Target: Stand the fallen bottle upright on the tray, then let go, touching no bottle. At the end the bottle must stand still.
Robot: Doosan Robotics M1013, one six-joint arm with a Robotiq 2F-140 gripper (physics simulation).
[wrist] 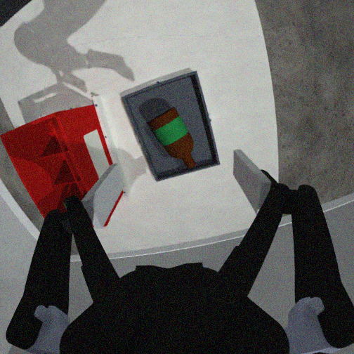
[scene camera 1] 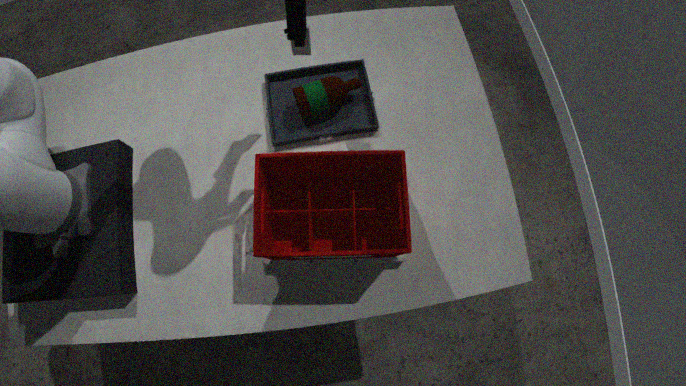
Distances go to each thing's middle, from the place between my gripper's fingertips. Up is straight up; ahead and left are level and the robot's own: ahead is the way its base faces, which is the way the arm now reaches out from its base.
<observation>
My hand is 240 mm above the brown bottle (scene camera 1: 329,92), 30 mm short of it and 20 mm to the left of it.
</observation>
